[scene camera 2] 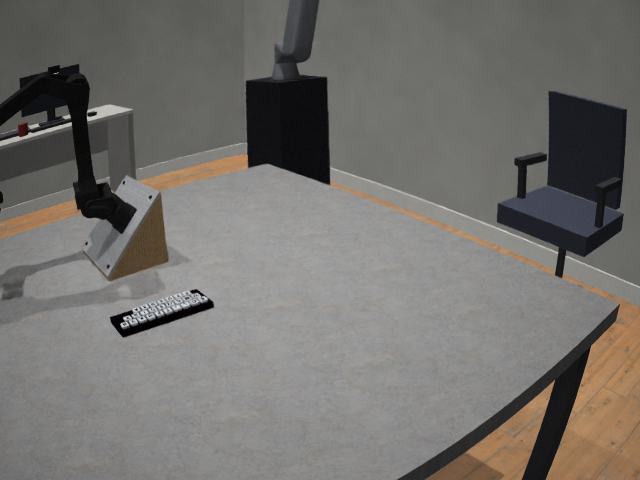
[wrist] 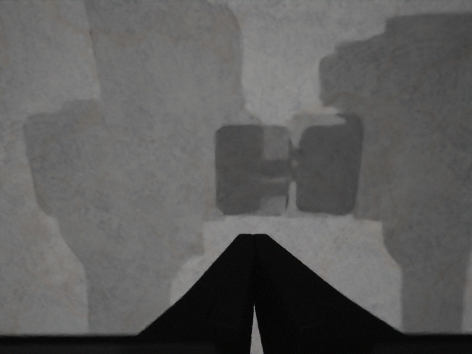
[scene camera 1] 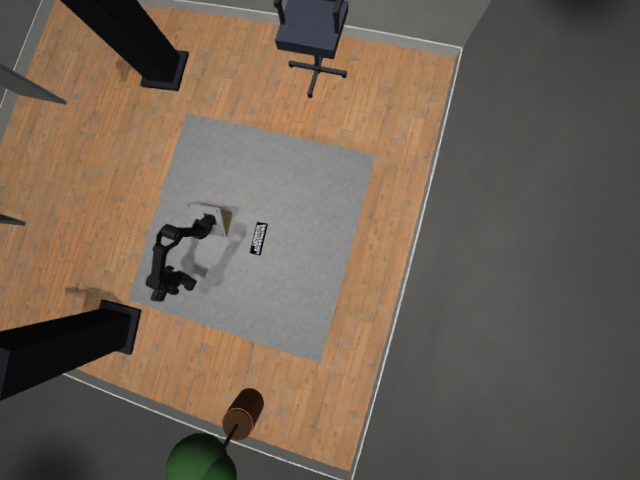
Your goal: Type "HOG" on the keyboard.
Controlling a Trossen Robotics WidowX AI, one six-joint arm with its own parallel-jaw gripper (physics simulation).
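Seen in the pictures: gripper, fingertip midpoint: (wrist: 252, 247) (scene camera 1: 189, 276); arm's base, link origin: (scene camera 2: 124, 218) (scene camera 1: 210, 218).
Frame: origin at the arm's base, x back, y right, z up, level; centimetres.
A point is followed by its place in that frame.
The keyboard (scene camera 1: 258, 238) {x -28.4, y 5.7, z -8.1 cm} (scene camera 2: 164, 311) {x -30.0, y 5.5, z -8.3 cm} is a small black board with white keys, lying flat on the grey table. Its letters are too small to read, and it does not show in the wrist view. My arm (scene camera 1: 159, 262) {x -2.7, y 24.7, z 34.5 cm} (scene camera 2: 81, 134) {x -3.9, y 10.3, z 22.1 cm} rises from the slanted mount and reaches away from the keyboard, toward the lower left in scene camera 1. My gripper (wrist: 252, 247) {x 2.8, y 35.2, z 2.9 cm} is shut and empty, with its black fingertips together over bare grey table. In scene camera 1 the fingers are too small to tell apart from the wrist. The keyboard lies well apart from the gripper.
The wedge mount (scene camera 1: 226, 221) {x -7.7, y -0.6, z -4.7 cm} (scene camera 2: 144, 241) {x -7.7, y -1.5, z -3.6 cm} with a metal face stands beside the keyboard on the grey table (scene camera 1: 294, 175) {x -41.9, y -37.5, z -9.7 cm} (scene camera 2: 336, 372) {x -61.1, y -6.6, z -9.7 cm} (wrist: 280, 60) {x 6.1, y 39.7, z -9.7 cm}. Arm shadows fall across the table. A chair (scene camera 1: 312, 28) (scene camera 2: 584, 155), a black pedestal (scene camera 2: 305, 124) and a potted plant (scene camera 1: 199, 459) stand beyond it.
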